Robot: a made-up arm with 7 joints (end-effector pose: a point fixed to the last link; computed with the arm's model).
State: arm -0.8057 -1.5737 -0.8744 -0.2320 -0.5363 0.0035 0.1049
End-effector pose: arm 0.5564 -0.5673 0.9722 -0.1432 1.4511 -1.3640
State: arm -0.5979 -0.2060 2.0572 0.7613 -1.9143 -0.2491 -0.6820
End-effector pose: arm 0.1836 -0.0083 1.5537 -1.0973 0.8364 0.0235
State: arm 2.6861 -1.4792 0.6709 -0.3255 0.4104 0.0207 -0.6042
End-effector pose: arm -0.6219 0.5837 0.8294 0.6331 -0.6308 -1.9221
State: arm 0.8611 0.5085 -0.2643 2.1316 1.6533 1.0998 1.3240
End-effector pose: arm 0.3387 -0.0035 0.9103 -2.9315 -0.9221 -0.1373
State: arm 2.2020 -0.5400 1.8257 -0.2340 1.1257 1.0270 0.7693
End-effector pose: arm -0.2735 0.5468 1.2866 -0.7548 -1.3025 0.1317
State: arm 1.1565 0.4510 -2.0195 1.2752 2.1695 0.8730 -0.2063
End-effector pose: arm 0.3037 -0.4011 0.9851 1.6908 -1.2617 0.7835
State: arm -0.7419 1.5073 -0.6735 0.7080 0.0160 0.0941 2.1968
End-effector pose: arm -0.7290 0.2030 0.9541 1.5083 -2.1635 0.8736
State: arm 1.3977 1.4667 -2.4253 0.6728 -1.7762 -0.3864 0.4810
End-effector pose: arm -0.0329 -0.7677 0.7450 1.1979 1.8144 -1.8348
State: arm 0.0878 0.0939 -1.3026 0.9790 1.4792 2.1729 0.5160
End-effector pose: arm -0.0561 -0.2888 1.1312 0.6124 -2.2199 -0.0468
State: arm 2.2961 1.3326 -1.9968 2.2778 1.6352 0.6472 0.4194
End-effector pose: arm 0.1955 0.1995 0.6217 -2.1520 -1.0252 0.1610
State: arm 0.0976 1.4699 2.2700 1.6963 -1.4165 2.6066 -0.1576
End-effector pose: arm -0.4828 -0.0408 0.6956 1.2440 0.9497 -0.9473
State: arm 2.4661 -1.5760 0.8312 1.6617 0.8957 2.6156 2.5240
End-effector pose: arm -0.1839 0.3178 0.5459 1.4775 1.5868 -0.5608
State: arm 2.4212 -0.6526 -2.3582 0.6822 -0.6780 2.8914 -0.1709
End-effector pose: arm -0.2853 0.2359 1.1814 -1.8004 -2.2832 0.3865
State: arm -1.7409 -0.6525 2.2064 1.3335 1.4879 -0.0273 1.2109
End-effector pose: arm 0.2920 -0.0490 1.2082 -1.9237 -1.6722 -1.5236
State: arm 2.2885 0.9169 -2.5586 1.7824 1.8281 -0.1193 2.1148
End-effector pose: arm 0.4588 0.0718 0.6434 -1.2445 -0.7614 0.5958
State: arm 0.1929 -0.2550 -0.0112 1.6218 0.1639 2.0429 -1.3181
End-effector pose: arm 0.4228 -0.1464 1.1908 -1.1450 0.1424 0.3942
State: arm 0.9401 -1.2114 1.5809 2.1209 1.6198 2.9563 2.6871
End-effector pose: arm 0.2001 0.1629 0.7846 2.1563 0.1141 -1.7192
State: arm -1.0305 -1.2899 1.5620 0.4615 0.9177 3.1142 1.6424
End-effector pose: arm 0.2573 -0.3398 0.7575 -0.7174 2.2746 0.3097
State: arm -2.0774 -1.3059 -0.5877 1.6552 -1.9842 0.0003 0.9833
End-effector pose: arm -0.5478 -0.3662 0.4907 -0.4530 -2.2931 1.3250
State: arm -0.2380 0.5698 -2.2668 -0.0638 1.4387 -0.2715 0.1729
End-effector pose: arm -0.4075 -0.0535 1.4477 0.3512 -0.4148 -0.4977
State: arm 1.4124 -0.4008 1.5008 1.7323 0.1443 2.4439 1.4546
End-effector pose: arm 0.0071 0.4152 1.1180 -1.5016 -1.7432 -1.3617
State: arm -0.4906 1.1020 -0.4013 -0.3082 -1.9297 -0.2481 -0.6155
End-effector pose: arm -0.6136 0.3973 0.8373 1.1418 -0.7214 -1.6325
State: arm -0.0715 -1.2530 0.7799 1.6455 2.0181 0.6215 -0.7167
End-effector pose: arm 0.3295 0.2060 0.5346 2.5804 0.9459 0.9325
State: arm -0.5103 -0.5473 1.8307 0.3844 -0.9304 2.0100 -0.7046
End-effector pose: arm 0.2309 -0.3611 1.3040 -0.4369 -1.2453 0.1907
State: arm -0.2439 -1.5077 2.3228 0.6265 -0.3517 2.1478 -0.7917
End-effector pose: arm 0.6440 -0.2052 0.6795 1.0913 -0.6353 0.3529
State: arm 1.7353 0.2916 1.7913 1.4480 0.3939 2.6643 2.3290
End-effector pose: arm -0.0642 0.0863 1.2226 -0.5944 -1.7724 -0.0881
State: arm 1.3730 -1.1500 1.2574 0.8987 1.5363 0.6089 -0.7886
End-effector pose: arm -0.1441 0.6613 0.7902 -1.2039 -1.2435 -1.6535
